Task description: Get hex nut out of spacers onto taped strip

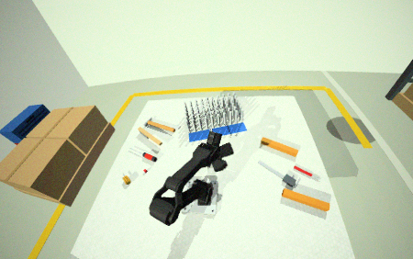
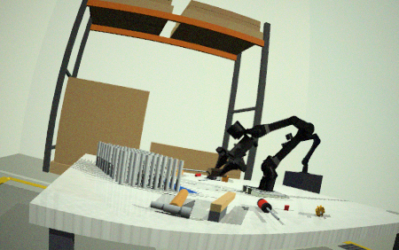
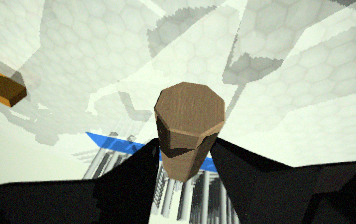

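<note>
The tool with thin metal rod lies 10 cm ahead of my gripper tip, 2 cm to the left of it and 1 cm below it. Also, from my gripper tip: tiny red piece: 44 cm to the left, 6 cm below, 6 cm behind; then red screwdriver: 50 cm to the right, 14 cm behind, 6 cm below; then blue taped strip: 22 cm ahead, 7 cm below.
</note>
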